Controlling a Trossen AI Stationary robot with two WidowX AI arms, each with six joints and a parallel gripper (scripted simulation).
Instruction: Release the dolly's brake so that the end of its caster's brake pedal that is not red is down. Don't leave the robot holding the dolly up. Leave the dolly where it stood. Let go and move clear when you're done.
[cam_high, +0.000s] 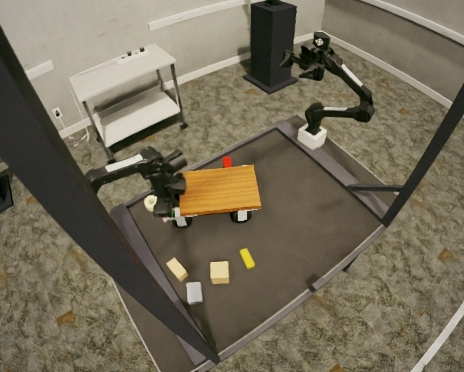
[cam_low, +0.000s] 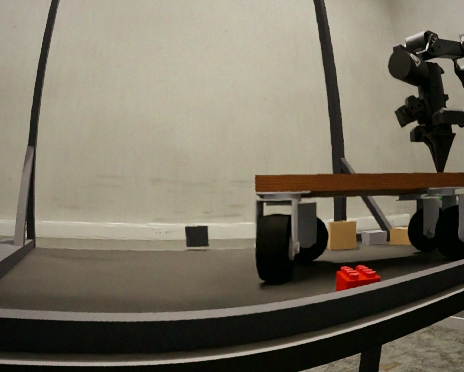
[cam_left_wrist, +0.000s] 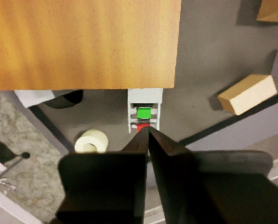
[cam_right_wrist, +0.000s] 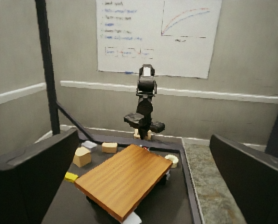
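The brake pedal is 9 cm below my left hand, 1 cm to the left of it and 1 cm ahead of it. Also, from my left hand: red brick (36 cm to the right, 16 cm below, 13 cm ahead); yellow block (29 cm behind, 17 cm below, 13 cm to the right); grey block (29 cm behind, 16 cm below, 10 cm to the left).
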